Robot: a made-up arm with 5 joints. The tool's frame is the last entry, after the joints. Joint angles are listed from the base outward. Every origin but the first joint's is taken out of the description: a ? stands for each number. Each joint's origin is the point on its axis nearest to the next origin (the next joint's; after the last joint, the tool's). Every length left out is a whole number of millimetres.
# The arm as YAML. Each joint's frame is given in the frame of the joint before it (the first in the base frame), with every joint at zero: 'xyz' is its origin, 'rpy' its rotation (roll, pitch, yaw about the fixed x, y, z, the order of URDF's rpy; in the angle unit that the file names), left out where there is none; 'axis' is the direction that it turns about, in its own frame. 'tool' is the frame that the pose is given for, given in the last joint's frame.
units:
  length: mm
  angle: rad
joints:
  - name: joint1
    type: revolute
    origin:
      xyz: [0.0, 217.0, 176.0]
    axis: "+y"
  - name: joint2
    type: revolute
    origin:
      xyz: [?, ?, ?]
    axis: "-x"
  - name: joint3
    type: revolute
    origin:
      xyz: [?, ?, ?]
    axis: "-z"
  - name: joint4
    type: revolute
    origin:
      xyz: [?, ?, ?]
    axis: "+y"
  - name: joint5
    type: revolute
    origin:
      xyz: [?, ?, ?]
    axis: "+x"
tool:
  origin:
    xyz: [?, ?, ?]
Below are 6 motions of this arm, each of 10 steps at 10 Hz.
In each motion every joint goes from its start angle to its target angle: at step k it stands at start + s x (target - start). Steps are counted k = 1, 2, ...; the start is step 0. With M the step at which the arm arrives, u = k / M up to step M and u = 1 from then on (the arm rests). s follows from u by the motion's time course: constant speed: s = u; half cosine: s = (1 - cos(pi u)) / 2; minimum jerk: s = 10 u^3 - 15 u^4 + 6 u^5.
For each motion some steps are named. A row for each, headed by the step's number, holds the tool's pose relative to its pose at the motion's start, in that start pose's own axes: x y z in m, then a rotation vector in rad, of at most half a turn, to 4 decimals.
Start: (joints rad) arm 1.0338 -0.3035 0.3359 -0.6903 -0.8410
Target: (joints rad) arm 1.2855 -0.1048 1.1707 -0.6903 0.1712
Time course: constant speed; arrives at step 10
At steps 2, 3, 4, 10:
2: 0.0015 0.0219 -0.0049 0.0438 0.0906 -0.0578
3: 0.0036 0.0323 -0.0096 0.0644 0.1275 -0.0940
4: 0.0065 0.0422 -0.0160 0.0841 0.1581 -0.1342
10: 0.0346 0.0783 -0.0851 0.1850 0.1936 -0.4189

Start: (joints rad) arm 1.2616 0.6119 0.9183 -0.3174 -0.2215
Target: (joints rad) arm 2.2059 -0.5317 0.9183 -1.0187 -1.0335
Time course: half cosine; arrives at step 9
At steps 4, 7, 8, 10:
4: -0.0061 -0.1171 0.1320 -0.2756 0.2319 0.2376
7: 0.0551 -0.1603 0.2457 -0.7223 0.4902 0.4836
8: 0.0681 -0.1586 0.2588 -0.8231 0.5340 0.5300
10: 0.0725 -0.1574 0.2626 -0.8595 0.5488 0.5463

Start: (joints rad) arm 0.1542 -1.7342 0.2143 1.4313 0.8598
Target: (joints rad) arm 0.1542 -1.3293 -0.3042 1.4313 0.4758
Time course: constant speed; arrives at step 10
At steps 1, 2, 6, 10:
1: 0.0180 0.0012 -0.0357 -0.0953 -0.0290 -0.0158
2: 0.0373 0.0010 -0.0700 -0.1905 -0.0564 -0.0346
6: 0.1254 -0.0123 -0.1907 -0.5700 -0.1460 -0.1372
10: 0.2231 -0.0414 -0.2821 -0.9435 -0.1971 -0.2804

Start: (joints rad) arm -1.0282 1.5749 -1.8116 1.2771 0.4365
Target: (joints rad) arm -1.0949 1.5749 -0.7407 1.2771 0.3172
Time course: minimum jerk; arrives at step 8
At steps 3, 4, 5, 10:
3: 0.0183 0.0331 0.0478 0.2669 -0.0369 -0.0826
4: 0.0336 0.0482 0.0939 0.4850 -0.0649 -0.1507
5: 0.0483 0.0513 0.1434 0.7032 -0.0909 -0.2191
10: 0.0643 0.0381 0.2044 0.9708 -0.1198 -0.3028

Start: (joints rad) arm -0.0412 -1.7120 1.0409 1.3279 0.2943
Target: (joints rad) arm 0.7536 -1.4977 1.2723 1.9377 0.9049
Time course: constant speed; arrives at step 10
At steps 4, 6, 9, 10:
4: 0.0204 0.1281 0.2121 0.6485 0.1141 -0.1181
6: 0.0350 0.1362 0.3310 0.9775 0.1757 -0.1604
9: 0.0580 0.0785 0.4920 1.4717 0.2792 -0.2021
10: 0.0654 0.0432 0.5355 1.6356 0.3179 -0.2097

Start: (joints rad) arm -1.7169 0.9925 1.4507 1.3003 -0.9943
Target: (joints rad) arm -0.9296 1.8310 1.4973 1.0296 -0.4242
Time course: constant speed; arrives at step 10
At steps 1, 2, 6, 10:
1: 0.0339 0.0677 -0.0367 -0.0175 -0.0352 -0.1039
2: 0.0748 0.1255 -0.0824 -0.0378 -0.0837 -0.2009
6: 0.2886 0.2324 -0.3204 -0.1421 -0.3935 -0.4915
10: 0.5391 0.1321 -0.5473 -0.2717 -0.8347 -0.5707

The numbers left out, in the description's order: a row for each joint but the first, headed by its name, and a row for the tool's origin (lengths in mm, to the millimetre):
joint2: -12.0 0.0 48.0
joint3: 0.0 300.0 103.0
joint4: 226.0 100.0 0.0
joint5: -570.0 0.0 -118.0
tool: 0.0 76.0 -65.0

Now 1 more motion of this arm.
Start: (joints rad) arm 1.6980 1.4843 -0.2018 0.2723 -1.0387
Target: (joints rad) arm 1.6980 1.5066 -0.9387 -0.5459 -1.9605
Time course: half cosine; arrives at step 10
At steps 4, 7, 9, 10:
4: 0.0782 0.0626 -0.1745 -0.3553 -0.3382 -0.1685
7: 0.2513 0.1278 -0.3084 -0.6702 -0.7038 -0.5257
9: 0.3264 0.1570 -0.3263 -0.7395 -0.8134 -0.7058
10: 0.3362 0.1613 -0.3272 -0.7460 -0.8260 -0.7311

